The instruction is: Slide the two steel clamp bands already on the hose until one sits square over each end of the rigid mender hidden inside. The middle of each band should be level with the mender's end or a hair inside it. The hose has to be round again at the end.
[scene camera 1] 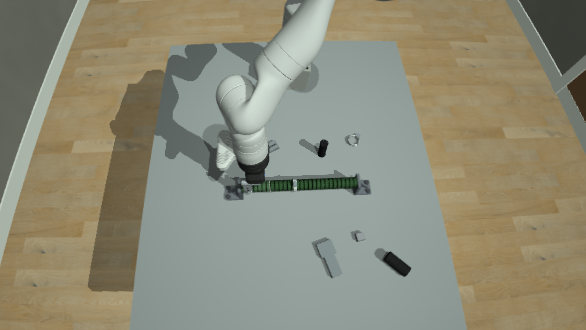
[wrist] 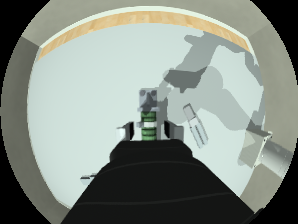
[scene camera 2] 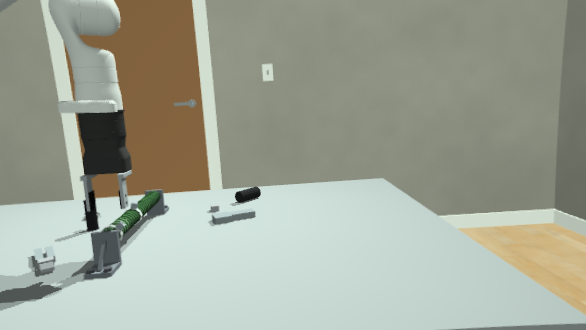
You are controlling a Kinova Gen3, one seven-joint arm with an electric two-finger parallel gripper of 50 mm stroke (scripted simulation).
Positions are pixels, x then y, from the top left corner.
Labels:
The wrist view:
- my gripper: 149, 127
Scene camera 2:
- my gripper: 108, 208
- mount: 108, 241

